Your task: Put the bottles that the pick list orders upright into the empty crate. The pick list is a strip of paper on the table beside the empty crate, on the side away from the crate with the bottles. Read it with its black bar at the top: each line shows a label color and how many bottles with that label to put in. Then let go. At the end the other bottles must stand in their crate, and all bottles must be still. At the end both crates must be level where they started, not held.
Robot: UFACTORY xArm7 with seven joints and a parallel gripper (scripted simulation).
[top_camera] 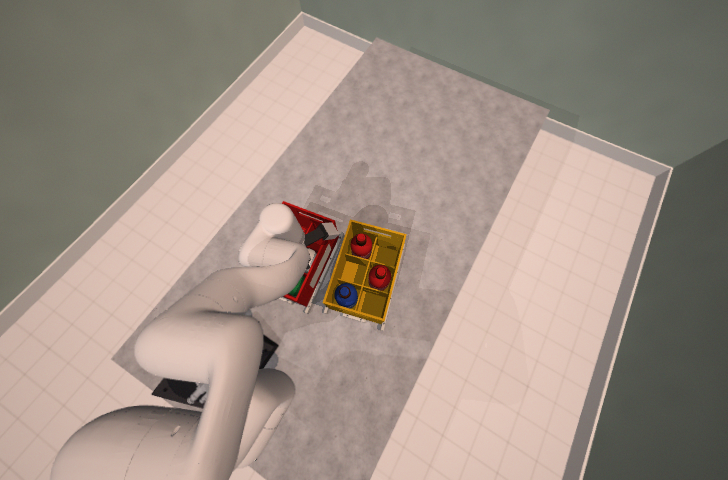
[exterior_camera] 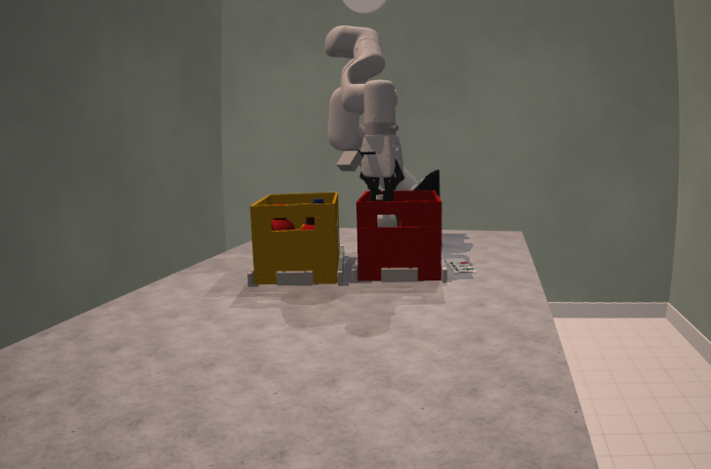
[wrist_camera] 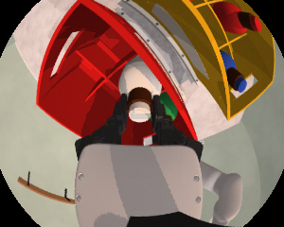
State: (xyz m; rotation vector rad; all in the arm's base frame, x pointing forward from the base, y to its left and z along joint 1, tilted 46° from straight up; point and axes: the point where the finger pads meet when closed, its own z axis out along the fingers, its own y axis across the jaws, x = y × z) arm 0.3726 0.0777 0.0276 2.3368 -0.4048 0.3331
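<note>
The white bottle is 70 mm below my hand. From my hand the other things lie so: blue bottle (10 mm behind, 170 mm to the right, 80 mm below); then green-labelled bottle (80 mm behind, 20 mm to the right, 80 mm below); then red crate (10 mm behind, 40 mm to the left, 90 mm below).
</note>
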